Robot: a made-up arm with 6 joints. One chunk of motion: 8 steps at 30 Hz.
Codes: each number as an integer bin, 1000 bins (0 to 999) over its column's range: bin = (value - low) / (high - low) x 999, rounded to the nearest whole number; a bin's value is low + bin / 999 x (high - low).
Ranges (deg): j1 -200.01..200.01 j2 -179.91..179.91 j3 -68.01..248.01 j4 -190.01..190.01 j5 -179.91..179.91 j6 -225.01..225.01
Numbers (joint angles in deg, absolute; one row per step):
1: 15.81 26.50 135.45 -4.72 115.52 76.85
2: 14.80 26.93 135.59 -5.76 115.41 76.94
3: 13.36 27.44 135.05 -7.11 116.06 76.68
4: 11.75 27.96 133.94 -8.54 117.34 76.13
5: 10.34 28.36 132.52 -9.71 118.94 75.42
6: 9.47 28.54 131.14 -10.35 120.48 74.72
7: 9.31 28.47 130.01 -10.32 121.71 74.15
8: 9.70 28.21 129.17 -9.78 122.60 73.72
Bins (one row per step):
1: 539 573 643 487 820 670
2: 536 574 644 484 820 670
3: 533 576 642 481 822 670
4: 529 577 638 477 825 669
5: 525 578 634 474 830 667
6: 523 579 630 472 834 665
7: 523 579 626 472 837 664
8: 524 578 623 474 840 663

